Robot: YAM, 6 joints.
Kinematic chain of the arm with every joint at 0, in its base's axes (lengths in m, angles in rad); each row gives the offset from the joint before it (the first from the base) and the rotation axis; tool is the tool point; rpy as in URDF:
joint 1: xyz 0 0 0.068 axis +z
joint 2: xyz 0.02 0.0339 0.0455 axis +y
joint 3: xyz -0.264 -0.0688 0 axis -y
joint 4: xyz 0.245 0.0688 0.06 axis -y
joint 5: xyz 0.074 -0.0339 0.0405 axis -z
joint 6: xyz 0.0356 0 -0.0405 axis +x
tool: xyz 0 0 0 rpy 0 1.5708 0
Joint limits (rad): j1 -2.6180..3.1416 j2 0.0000..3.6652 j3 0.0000..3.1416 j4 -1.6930..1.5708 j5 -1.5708..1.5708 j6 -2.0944..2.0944
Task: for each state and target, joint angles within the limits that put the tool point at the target. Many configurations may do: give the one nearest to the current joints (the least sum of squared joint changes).
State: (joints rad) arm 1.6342 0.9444 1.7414 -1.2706 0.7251 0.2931
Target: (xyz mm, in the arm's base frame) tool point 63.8 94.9 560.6
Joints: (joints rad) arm 1.2069 1.1181 1.9979 -1.0568 0.8124 0.2931
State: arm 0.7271 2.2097 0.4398 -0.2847 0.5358 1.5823
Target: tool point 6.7 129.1 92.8
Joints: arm 1.6165 1.4971 0.4303 -0.9138 0.3614 1.5823
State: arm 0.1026 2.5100 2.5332 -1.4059 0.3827 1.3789
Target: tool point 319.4 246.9 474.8
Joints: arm 0.6875 2.1310 2.8002 -1.2767 0.3401 1.3789
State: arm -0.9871 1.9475 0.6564 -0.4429 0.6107 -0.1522
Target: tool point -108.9 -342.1 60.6
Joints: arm -1.8188 2.1093 1.0693 -0.2617 0.6515 -0.1522
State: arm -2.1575 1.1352 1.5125 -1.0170 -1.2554 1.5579
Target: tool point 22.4 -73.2 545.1
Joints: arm -1.7413 0.9559 1.7992 -0.9269 -1.3209 1.5579
